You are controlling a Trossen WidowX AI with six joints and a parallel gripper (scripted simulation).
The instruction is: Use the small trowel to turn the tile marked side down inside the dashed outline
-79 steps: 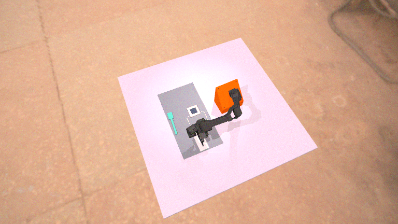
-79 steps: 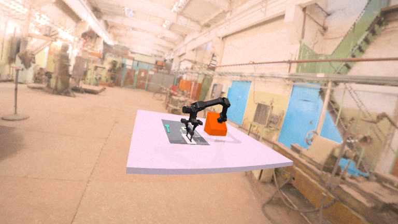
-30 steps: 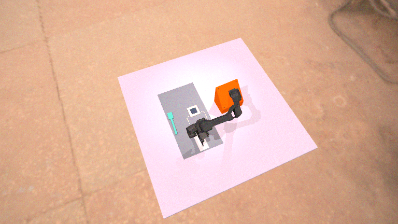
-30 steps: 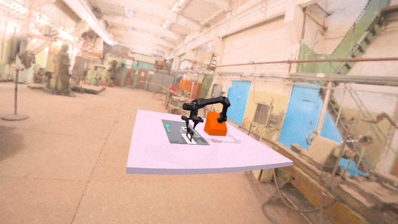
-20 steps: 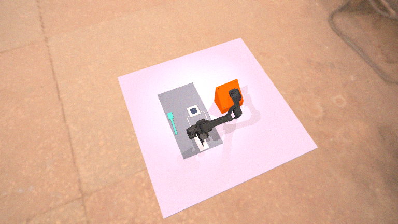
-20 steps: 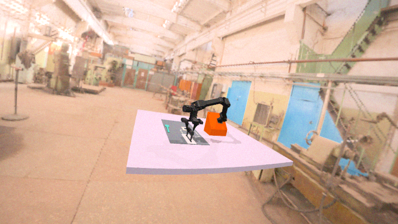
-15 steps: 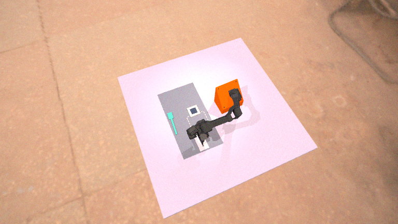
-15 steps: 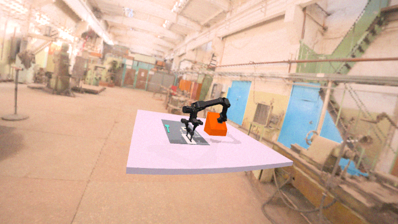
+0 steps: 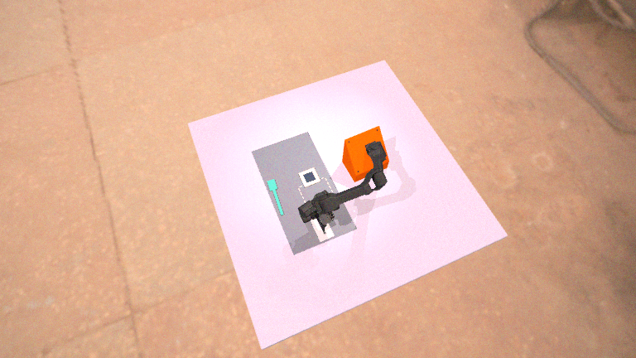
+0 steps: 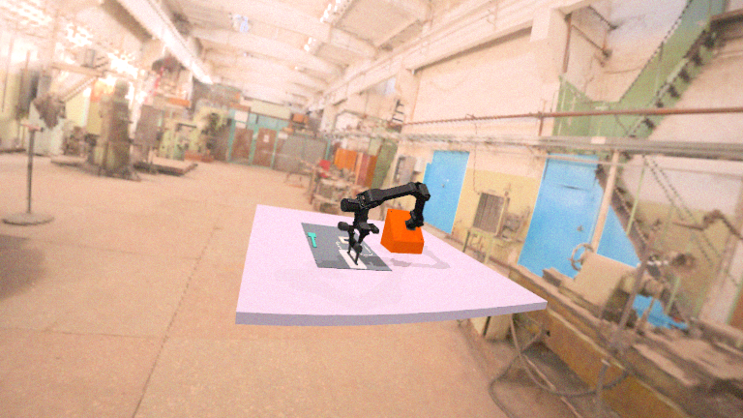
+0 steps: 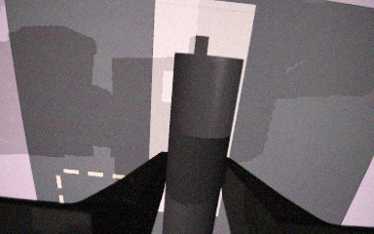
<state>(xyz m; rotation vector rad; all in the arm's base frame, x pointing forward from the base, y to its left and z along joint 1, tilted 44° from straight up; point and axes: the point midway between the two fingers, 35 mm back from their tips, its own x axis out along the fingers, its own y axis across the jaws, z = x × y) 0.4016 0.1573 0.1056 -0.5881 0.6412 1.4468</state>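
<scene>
Right now the trowel is 30 mm below my gripper tip and 20 mm to the left of it. The rest, counted from my gripper tip: teal flat tool (240 mm to the right, 140 mm ahead, 60 mm below); grey mat (210 mm to the right, 90 mm below); tile (250 mm to the right, 70 mm behind, 60 mm below).
</scene>
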